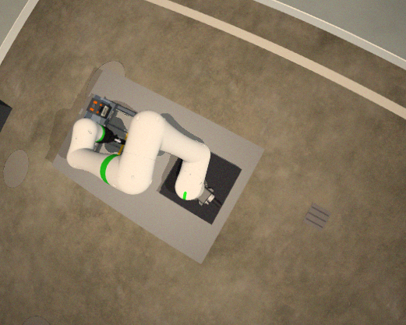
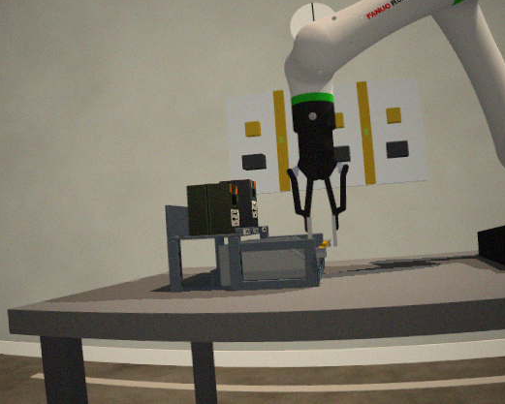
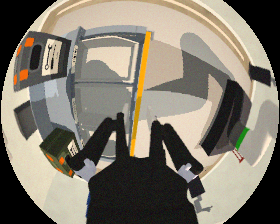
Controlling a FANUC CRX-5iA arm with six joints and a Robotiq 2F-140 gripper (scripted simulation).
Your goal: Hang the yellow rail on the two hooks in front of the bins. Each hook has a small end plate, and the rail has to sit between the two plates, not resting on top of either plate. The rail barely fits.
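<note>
The yellow rail is 3 cm below my hand. The rest, counted from my hand: dark green case (17 cm ahead, 16 cm to the left, 6 cm above).
</note>
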